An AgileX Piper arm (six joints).
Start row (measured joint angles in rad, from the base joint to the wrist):
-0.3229, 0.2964, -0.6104, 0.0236, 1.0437, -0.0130
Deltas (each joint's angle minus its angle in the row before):
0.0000, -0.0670, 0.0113, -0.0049, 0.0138, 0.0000
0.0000, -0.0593, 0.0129, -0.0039, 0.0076, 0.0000
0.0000, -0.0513, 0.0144, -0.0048, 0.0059, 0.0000
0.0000, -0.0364, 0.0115, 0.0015, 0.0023, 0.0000
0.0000, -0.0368, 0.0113, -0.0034, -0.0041, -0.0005
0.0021, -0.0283, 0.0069, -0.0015, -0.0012, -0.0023
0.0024, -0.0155, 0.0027, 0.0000, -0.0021, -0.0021
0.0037, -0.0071, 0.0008, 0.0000, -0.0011, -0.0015
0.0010, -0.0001, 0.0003, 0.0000, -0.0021, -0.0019
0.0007, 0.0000, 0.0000, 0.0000, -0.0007, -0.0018
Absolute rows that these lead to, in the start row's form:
-0.3229, 0.2294, -0.5991, 0.0187, 1.0575, -0.0130
-0.3229, 0.1701, -0.5862, 0.0148, 1.0651, -0.0130
-0.3229, 0.1188, -0.5718, 0.0100, 1.0710, -0.0130
-0.3229, 0.0824, -0.5603, 0.0115, 1.0733, -0.0130
-0.3229, 0.0456, -0.5490, 0.0081, 1.0692, -0.0135
-0.3208, 0.0173, -0.5421, 0.0066, 1.0680, -0.0158
-0.3184, 0.0018, -0.5394, 0.0066, 1.0659, -0.0179
-0.3147, -0.0053, -0.5386, 0.0066, 1.0648, -0.0194
-0.3137, -0.0054, -0.5383, 0.0066, 1.0627, -0.0213
-0.3130, -0.0054, -0.5383, 0.0066, 1.0620, -0.0231

